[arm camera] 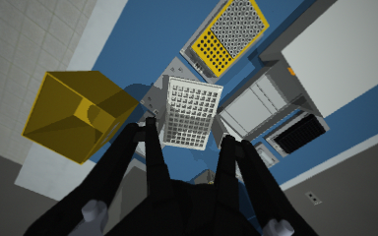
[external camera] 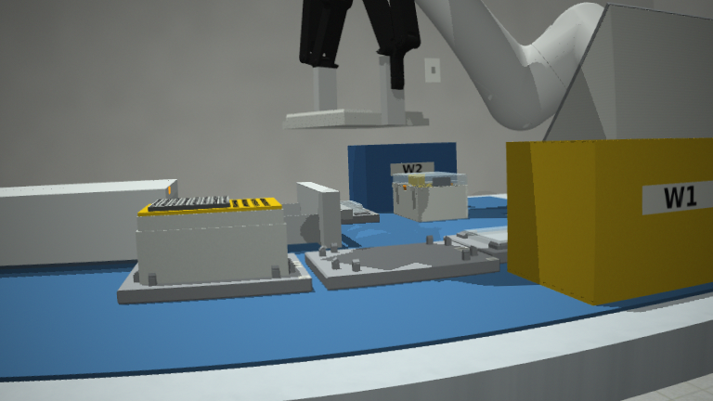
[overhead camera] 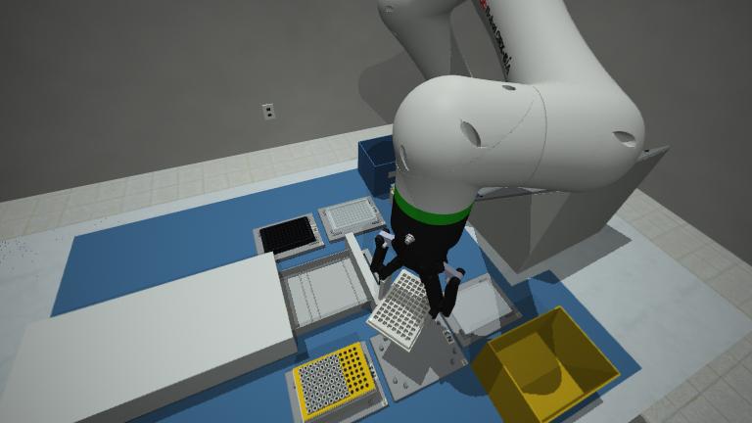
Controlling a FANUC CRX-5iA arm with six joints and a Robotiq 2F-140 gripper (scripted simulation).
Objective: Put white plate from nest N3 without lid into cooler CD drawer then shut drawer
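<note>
My gripper is now 120 mm short of the drawer, 160 mm to the left of it and 140 mm above it. The rest, counted from my hand: clear lid 190 mm behind, 20 mm to the left, 150 mm below; then white plate 20 mm below; then yellow tip box 150 mm ahead, 20 mm to the left, 110 mm below.
</note>
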